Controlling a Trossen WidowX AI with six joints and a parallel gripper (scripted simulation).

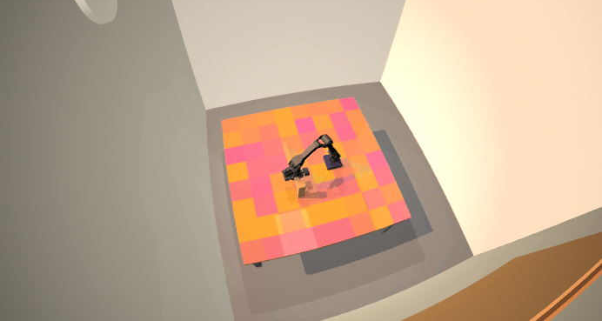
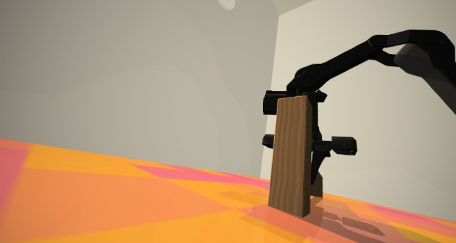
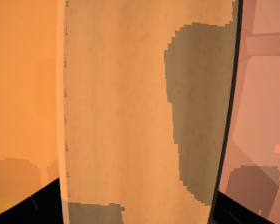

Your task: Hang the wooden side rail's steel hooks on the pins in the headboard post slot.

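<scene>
The wooden headboard post is 30 mm behind my gripper tip, 110 mm to the left of it and 40 mm above it.
</scene>
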